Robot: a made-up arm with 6 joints. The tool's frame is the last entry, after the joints.
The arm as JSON. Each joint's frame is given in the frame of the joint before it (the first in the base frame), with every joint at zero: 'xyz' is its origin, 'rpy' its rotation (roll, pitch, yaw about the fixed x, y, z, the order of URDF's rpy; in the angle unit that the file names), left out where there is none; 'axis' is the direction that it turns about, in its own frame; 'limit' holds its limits. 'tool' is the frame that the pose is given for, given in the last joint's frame.
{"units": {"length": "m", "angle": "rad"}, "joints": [
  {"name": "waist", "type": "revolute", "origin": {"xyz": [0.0, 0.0, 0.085]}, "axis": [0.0, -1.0, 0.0], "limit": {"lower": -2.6, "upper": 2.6}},
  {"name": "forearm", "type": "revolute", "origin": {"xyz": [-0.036, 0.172, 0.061]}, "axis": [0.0, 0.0, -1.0], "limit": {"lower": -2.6, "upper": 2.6}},
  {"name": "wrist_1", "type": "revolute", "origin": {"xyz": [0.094, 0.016, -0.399]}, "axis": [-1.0, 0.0, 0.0], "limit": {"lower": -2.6, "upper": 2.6}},
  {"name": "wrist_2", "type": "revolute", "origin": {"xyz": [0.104, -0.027, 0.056]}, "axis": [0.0, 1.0, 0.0], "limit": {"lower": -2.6, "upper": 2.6}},
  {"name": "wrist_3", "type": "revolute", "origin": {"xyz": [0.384, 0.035, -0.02]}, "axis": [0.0, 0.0, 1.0], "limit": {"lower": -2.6, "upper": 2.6}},
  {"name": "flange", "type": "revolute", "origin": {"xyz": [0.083, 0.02, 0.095]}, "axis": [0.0, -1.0, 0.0], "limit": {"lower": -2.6, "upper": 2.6}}
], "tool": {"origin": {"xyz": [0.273, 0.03, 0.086]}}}
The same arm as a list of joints. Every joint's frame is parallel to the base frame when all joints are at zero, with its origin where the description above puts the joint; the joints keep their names.
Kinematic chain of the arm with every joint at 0, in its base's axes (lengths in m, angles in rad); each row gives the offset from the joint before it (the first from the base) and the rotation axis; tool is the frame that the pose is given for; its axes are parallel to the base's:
waist: xyz 0.0000 0.0000 0.0850 axis -y
forearm: xyz -0.0360 0.1720 0.0610 axis -z
wrist_1: xyz 0.0940 0.0160 -0.3990 axis -x
wrist_2: xyz 0.1040 -0.0270 0.0560 axis +y
wrist_3: xyz 0.3840 0.0350 -0.0200 axis +z
flange: xyz 0.0830 0.0200 0.0950 axis -y
tool: xyz 0.2730 0.0300 0.0860
Joint limits (rad, base to tool): -2.6000..2.6000 -2.6000..2.6000 -2.6000..2.6000 -2.6000..2.6000 -2.6000..2.6000 -2.6000..2.6000

